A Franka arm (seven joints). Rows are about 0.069 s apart.
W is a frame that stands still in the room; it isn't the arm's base.
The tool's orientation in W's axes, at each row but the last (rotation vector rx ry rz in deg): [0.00, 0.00, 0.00]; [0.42, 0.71, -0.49]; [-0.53, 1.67, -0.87]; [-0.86, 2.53, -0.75]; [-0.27, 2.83, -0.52]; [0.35, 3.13, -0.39]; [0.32, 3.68, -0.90]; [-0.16, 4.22, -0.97]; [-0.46, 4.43, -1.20]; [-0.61, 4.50, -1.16]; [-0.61, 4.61, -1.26]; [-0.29, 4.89, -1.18]
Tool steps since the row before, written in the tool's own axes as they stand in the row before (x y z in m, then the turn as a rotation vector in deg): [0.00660, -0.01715, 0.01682, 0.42, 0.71, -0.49]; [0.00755, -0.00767, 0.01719, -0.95, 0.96, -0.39]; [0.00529, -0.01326, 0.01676, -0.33, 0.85, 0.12]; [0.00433, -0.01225, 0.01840, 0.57, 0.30, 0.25]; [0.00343, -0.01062, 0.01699, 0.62, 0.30, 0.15]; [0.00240, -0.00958, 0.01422, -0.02, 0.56, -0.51]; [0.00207, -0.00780, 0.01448, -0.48, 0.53, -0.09]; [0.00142, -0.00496, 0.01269, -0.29, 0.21, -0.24]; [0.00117, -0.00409, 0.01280, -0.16, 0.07, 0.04]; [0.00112, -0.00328, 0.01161, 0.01, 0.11, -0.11]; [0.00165, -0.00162, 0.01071, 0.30, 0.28, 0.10]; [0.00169, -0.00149, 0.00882, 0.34, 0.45, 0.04]
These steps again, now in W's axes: [0.00660, -0.01715, 0.01682, 0.42, 0.71, -0.49]; [0.00770, -0.00786, 0.01704, -0.95, 0.97, -0.37]; [0.00558, -0.01319, 0.01672, -0.31, 0.86, 0.12]; [0.00498, -0.01203, 0.01838, 0.58, 0.30, 0.22]; [0.00417, -0.01057, 0.01685, 0.63, 0.29, 0.12]; [0.00311, -0.00968, 0.01401, -0.04, 0.56, -0.50]; [0.00287, -0.00792, 0.01428, -0.48, 0.54, -0.06]; [0.00227, -0.00496, 0.01257, -0.30, 0.21, -0.22]; [0.00207, -0.00402, 0.01271, -0.15, 0.07, 0.05]; [0.00196, -0.00319, 0.01152, 0.00, 0.11, -0.11]; [0.00247, -0.00155, 0.01056, 0.31, 0.27, 0.07]; [0.00241, -0.00149, 0.00865, 0.35, 0.44, 0.01]
